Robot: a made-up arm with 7 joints.
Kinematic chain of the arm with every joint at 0, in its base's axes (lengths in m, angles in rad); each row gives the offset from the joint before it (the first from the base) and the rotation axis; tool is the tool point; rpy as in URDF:
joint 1: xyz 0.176 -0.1 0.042 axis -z
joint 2: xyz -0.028 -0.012 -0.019 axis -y
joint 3: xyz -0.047 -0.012 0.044 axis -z
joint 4: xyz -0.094 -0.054 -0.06 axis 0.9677 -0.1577 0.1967
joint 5: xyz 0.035 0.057 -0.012 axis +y
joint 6: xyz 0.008 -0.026 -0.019 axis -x
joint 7: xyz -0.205 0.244 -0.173 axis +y
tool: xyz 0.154 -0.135 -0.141 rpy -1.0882 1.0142 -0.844
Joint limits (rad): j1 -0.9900..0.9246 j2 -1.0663..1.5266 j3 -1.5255..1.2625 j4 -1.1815..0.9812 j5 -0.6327..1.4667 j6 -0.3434..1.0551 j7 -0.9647..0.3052
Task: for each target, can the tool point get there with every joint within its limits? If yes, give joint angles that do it. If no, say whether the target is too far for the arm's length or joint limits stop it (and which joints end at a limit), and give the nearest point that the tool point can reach.
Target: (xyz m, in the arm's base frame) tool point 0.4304 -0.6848 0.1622
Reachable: no: joint limits stop it (at a limit: joint 1, joint 4, joint 7) | nearest point 0.3835 -0.5993 0.1424 | short by 0.099 m
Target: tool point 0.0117 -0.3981 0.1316
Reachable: yes | joints -0.4771 -0.8386 -0.7197 -0.1667 1.2405 0.3483 -0.7413
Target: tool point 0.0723 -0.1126 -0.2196
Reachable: yes | joints 0.3248 -0.1658 -0.5937 -0.2718 -0.2854 0.2730 -0.7425
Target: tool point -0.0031 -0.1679 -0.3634
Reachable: yes | joints 0.0513 0.6027 -0.4761 -0.2949 0.8563 -0.1735 -0.1723
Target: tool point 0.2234 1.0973 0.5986
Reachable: no: too far | nearest point 0.1435 0.3822 0.2640 | short by 0.794 m
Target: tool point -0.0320 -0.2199 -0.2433
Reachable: yes | joints -0.6201 0.6089 -0.7474 0.7914 0.3940 -0.0677 -0.3904
